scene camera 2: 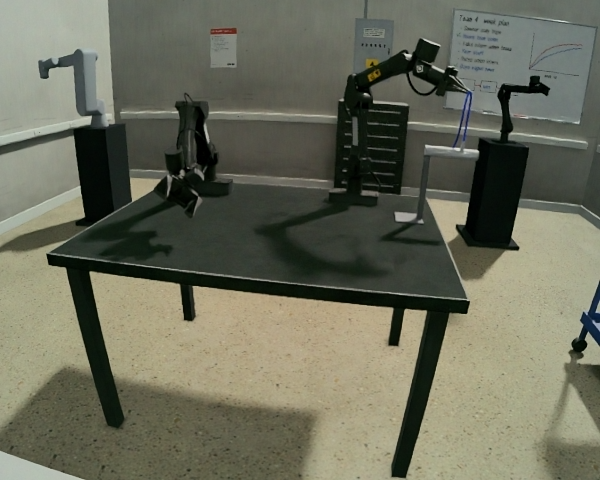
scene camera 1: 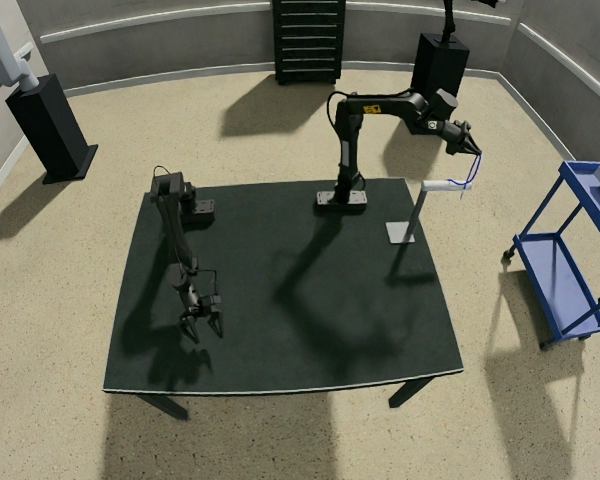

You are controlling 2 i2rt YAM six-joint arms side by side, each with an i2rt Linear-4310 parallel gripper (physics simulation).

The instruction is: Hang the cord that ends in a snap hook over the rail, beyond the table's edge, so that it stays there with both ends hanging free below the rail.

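Places are measured from the left arm's base along level axes (x ahead, y left, z up), in metres.
Pixels of known places: left gripper, fingertip midpoint: (scene camera 2: 470,93) (scene camera 1: 481,154); right gripper, fingertip midpoint: (scene camera 2: 178,208) (scene camera 1: 210,340); left arm's base, origin of the base link: (scene camera 2: 353,194) (scene camera 1: 341,199); right arm's base, origin of the base link: (scene camera 2: 208,181) (scene camera 1: 190,209).
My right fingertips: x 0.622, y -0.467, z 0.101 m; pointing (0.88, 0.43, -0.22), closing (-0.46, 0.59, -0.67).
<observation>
For each thing: its top centre in the pictures, then the offset to it from my right fingertips. "*": a spot on its surface instead. Level surfaces: height alone.
- blue cord, surface spot: (scene camera 1: 479,163) * dx -0.347, dy +0.815, dz +0.334 m
- white rail, middle of its top: (scene camera 1: 448,182) (scene camera 2: 452,147) dx -0.457, dy +0.807, dz +0.149 m
- small pale piece, middle of its top: (scene camera 1: 463,190) (scene camera 2: 463,141) dx -0.378, dy +0.825, dz +0.186 m
- rail's post, middle of its top: (scene camera 1: 424,189) (scene camera 2: 427,155) dx -0.456, dy +0.722, dz +0.113 m
- dark table, its level: dz -0.129 m
The blue cord (scene camera 1: 479,164) (scene camera 2: 467,116) hangs in two strands from my left gripper (scene camera 1: 479,152) (scene camera 2: 469,91), which is shut on it above the outer end of the rail. The strands reach down to the level of the white rail (scene camera 1: 435,185) (scene camera 2: 440,150); in scene camera 1 one curves across it. A small pale piece (scene camera 1: 461,194) (scene camera 2: 462,145), possibly the snap hook, shows at the rail; whether it is in front or behind is unclear. My right gripper (scene camera 1: 209,340) (scene camera 2: 193,207) is open and empty over the table's left part.
The rail's post (scene camera 1: 416,215) (scene camera 2: 424,185) stands on a plate at the right edge of the dark table (scene camera 1: 250,350) (scene camera 2: 210,250). A blue cart (scene camera 1: 537,272) stands to the right. Black pedestals (scene camera 1: 437,65) (scene camera 2: 497,190) (scene camera 2: 102,170) and a drawer cabinet (scene camera 1: 308,42) (scene camera 2: 392,107) are behind.
</observation>
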